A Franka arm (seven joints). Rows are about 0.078 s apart.
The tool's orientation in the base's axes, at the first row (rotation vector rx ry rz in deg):
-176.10 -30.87 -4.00
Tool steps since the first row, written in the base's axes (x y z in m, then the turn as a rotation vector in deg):
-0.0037 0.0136 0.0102 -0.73 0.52 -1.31
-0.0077 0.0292 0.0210 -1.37 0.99 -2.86
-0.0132 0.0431 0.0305 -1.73 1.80 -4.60
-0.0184 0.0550 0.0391 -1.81 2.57 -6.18
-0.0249 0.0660 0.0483 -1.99 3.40 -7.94
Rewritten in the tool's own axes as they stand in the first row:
0.0016 -0.0142 -0.0100 -0.57 -0.72 1.29
0.0037 -0.0303 -0.0205 -1.09 -1.36 2.83
0.0037 -0.0454 -0.0298 -1.23 -2.22 4.57
0.0032 -0.0585 -0.0383 -1.12 -2.96 6.17
0.0013 -0.0711 -0.0474 -1.09 -3.78 7.94

